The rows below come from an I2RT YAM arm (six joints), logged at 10 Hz.
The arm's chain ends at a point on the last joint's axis. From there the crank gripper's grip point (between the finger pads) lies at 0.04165 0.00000 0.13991 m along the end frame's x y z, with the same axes.
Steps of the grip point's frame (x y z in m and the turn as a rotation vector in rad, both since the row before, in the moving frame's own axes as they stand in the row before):
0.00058, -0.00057, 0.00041, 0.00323, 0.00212, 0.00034
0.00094, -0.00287, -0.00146, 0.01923, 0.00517, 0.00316
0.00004, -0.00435, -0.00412, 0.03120, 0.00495, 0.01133
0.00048, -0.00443, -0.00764, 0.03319, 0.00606, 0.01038
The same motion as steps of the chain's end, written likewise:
0.00028, -0.00013, 0.00050, 0.00323, 0.00212, 0.00034
0.00021, -0.00031, -0.00122, 0.01923, 0.00517, 0.00316
-0.00067, -0.00046, -0.00385, 0.03120, 0.00495, 0.01133
-0.00039, -0.00023, -0.00732, 0.03319, 0.00606, 0.01038

